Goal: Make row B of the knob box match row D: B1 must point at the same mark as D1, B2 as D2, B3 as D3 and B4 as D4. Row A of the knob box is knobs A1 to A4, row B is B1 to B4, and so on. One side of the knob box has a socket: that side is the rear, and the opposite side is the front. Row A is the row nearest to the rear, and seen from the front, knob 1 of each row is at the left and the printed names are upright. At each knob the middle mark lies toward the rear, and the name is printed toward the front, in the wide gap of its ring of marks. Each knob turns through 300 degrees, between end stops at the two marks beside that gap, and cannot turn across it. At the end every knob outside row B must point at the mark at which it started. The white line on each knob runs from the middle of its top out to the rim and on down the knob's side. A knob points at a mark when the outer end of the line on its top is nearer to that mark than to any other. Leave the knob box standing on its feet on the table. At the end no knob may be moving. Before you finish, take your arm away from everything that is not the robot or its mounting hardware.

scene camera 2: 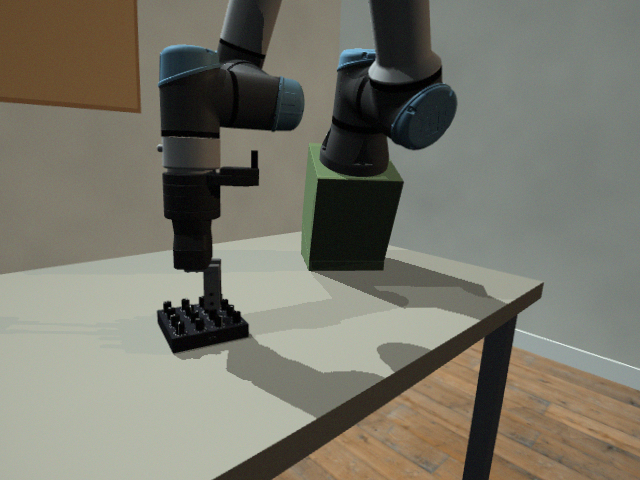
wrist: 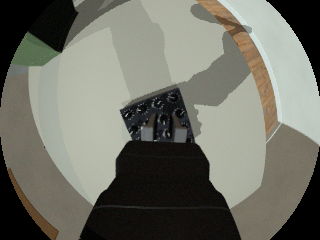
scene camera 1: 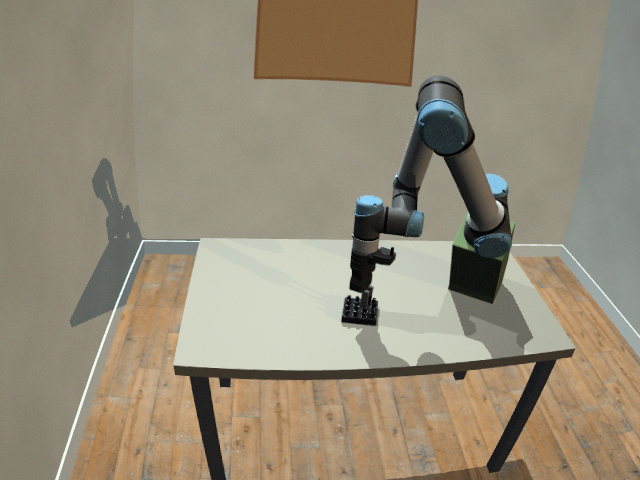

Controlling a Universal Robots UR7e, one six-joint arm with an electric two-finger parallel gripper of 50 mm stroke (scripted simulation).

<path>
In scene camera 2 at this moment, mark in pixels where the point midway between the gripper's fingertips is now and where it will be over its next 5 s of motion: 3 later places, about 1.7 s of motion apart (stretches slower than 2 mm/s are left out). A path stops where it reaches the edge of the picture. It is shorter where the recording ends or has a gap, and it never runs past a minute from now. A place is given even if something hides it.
My gripper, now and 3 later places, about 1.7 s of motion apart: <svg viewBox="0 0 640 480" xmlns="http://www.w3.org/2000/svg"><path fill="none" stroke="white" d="M213 305L214 313L211 304L210 277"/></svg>
</path>
